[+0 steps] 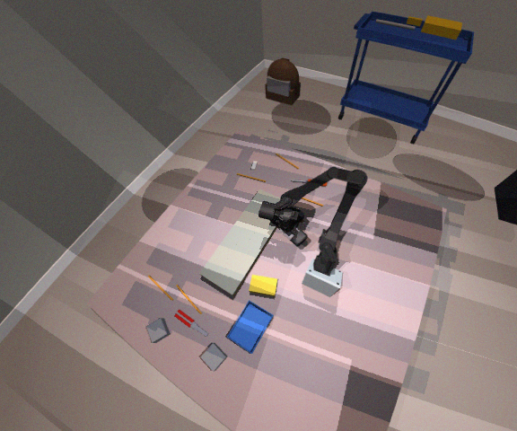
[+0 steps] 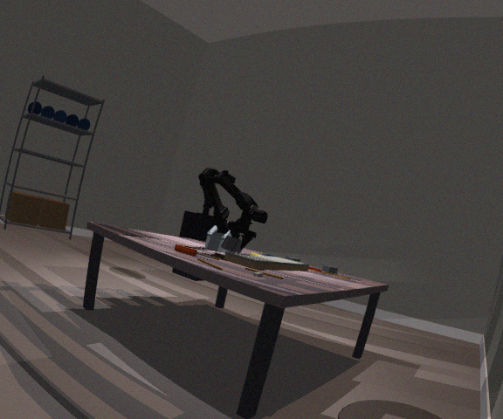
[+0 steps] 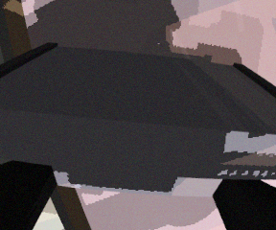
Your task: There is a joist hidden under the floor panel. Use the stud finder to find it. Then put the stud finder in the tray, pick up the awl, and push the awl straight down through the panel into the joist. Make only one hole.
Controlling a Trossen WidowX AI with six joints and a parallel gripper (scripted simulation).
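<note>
The awl lies 11 cm to the right of my gripper tip, 5 cm below it and 4 cm behind it. From my gripper tip the other things lie so: yellow block: 25 cm to the left, 4 cm below, 2 cm ahead; stud finder: 1 cm to the right, 1 cm ahead; blue tray: 42 cm to the left, 4 cm below, 1 cm ahead.
</note>
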